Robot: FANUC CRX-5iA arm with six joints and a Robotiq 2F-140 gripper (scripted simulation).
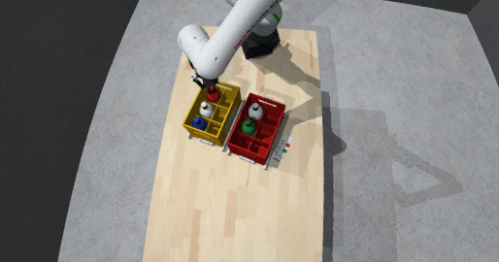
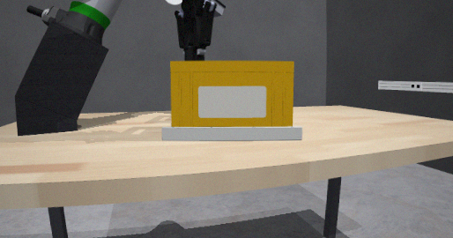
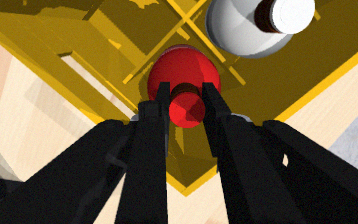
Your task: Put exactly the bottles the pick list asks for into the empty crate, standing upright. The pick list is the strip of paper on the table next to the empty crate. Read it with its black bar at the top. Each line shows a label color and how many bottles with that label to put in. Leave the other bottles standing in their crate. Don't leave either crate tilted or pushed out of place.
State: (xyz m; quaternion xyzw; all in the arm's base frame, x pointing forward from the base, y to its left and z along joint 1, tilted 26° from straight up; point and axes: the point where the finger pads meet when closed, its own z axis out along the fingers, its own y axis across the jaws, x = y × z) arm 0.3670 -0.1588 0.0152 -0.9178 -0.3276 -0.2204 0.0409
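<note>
Right now the red bottle is 8 cm below my hand. Also, from my hand: green bottle 23 cm to the left, 11 cm ahead, 8 cm below; yellow crate 9 cm below, 9 cm ahead, 4 cm to the left; blue bottle 18 cm ahead, 8 cm below, 1 cm to the right.
</note>
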